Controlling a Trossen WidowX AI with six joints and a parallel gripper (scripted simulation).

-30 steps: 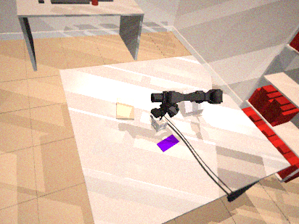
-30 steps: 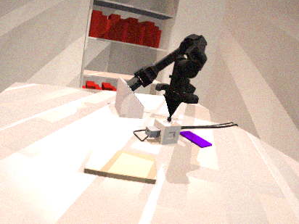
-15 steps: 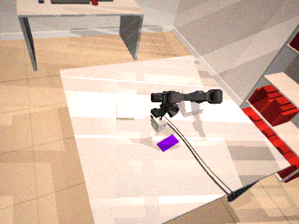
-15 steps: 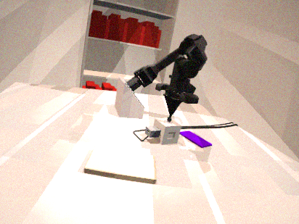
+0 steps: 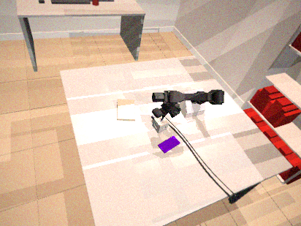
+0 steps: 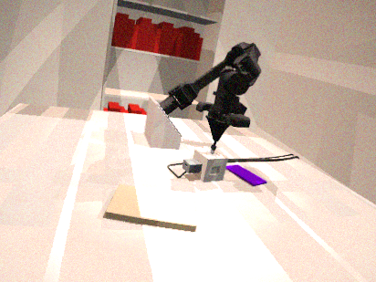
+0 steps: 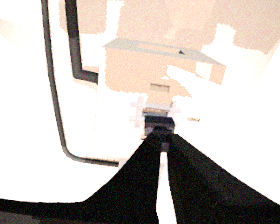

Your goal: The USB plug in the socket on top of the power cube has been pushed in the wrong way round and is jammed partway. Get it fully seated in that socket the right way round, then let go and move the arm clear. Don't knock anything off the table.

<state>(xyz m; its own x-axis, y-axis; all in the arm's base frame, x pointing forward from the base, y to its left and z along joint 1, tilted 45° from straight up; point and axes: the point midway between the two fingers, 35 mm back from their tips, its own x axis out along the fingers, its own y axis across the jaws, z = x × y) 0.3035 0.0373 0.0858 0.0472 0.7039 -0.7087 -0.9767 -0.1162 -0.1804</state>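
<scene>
Now: the USB socket 50 mm below my gripper tip. Round my gripper tip: purple card 140 mm to the left, 110 mm below; USB plug 20 mm below; tan board 170 mm ahead, 220 mm to the right, 110 mm below.
</scene>
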